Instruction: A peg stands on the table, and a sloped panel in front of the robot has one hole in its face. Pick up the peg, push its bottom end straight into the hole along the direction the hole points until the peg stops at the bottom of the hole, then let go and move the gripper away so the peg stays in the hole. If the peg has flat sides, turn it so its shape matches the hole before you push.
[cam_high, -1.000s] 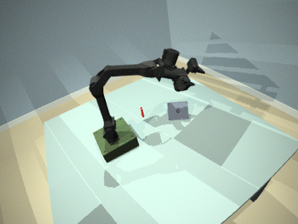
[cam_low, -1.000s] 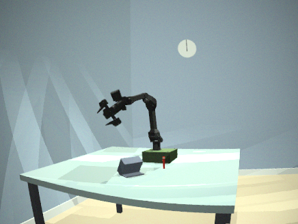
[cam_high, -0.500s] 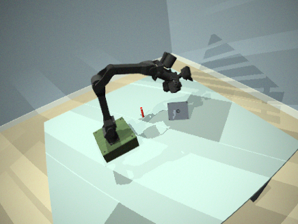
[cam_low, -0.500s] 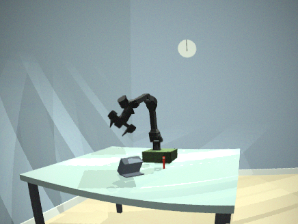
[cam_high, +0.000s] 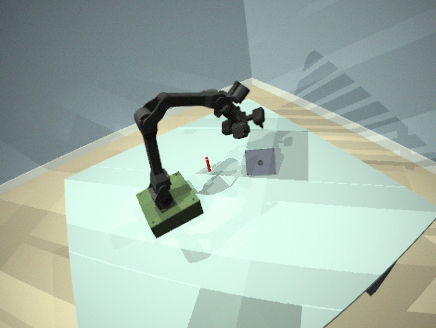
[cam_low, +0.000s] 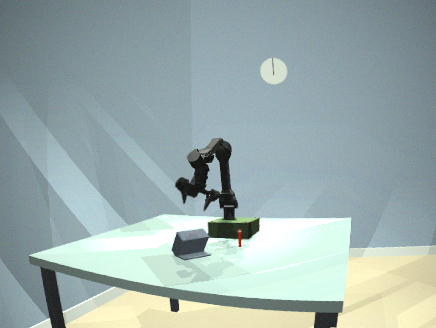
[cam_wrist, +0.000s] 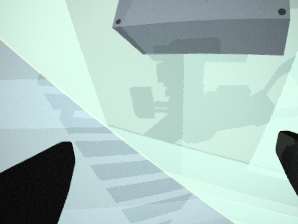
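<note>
Now: gripper tip 160 mm to the right of the red peg, 160 mm past it and 150 mm above it. Also, from my gripper tip: grey sloped panel: 160 mm below, 30 mm to the right.
</note>
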